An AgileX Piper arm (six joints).
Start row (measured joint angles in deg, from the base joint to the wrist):
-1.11, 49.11, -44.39, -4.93, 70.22, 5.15
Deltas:
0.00, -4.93, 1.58, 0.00, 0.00, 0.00
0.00, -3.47, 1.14, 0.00, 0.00, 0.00
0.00, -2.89, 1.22, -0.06, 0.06, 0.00
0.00, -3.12, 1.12, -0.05, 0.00, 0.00
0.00, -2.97, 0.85, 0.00, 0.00, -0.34
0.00, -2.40, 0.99, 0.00, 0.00, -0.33
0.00, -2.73, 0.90, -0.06, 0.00, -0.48
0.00, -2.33, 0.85, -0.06, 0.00, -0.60
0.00, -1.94, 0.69, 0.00, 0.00, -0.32
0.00, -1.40, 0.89, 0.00, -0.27, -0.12
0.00, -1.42, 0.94, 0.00, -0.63, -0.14
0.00, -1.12, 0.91, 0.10, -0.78, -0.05
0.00, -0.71, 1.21, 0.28, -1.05, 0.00
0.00, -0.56, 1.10, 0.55, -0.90, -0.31
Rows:
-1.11, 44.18, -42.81, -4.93, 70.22, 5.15
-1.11, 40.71, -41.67, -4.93, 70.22, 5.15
-1.11, 37.82, -40.45, -4.99, 70.28, 5.15
-1.11, 34.70, -39.33, -5.04, 70.28, 5.15
-1.11, 31.73, -38.48, -5.04, 70.28, 4.81
-1.11, 29.33, -37.49, -5.04, 70.28, 4.48
-1.11, 26.60, -36.59, -5.10, 70.28, 4.00
-1.11, 24.27, -35.74, -5.16, 70.28, 3.40
-1.11, 22.33, -35.05, -5.16, 70.28, 3.08
-1.11, 20.93, -34.16, -5.16, 70.01, 2.96
-1.11, 19.51, -33.22, -5.16, 69.38, 2.82
-1.11, 18.39, -32.31, -5.06, 68.60, 2.77
-1.11, 17.68, -31.10, -4.78, 67.55, 2.77
-1.11, 17.12, -30.00, -4.23, 66.65, 2.46

